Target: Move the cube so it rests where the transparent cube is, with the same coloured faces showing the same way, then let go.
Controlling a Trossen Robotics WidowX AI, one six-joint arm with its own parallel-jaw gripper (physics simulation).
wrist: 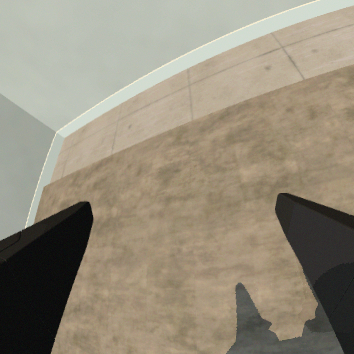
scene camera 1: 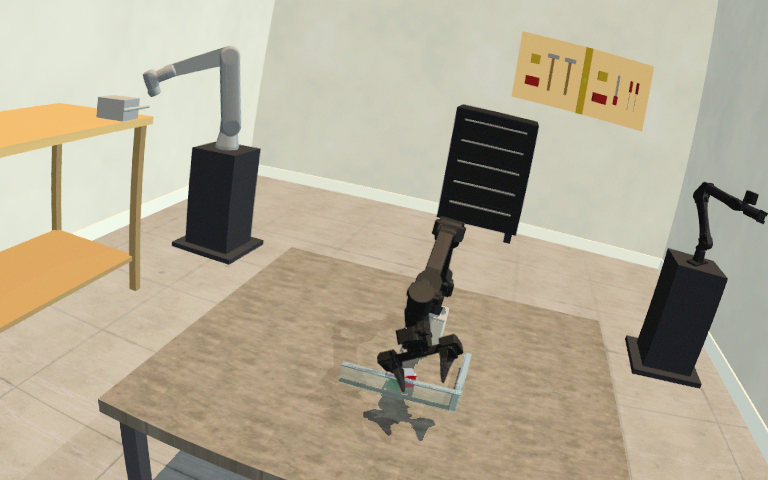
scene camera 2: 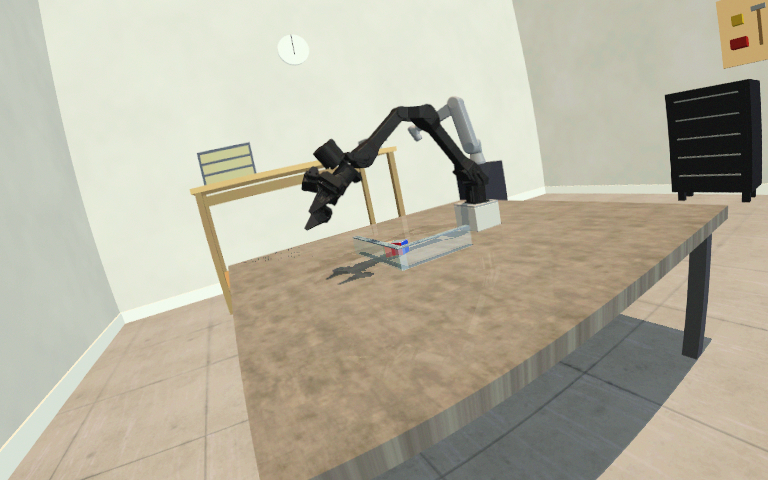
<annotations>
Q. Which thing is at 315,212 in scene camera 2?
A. My gripper.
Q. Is my gripper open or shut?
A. Open.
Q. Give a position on a translucent L-shaped frame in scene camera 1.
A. At 429,395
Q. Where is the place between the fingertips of my gripper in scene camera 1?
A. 422,387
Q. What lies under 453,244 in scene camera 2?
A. A translucent L-shaped frame.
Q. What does my gripper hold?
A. Nothing.
</annotations>
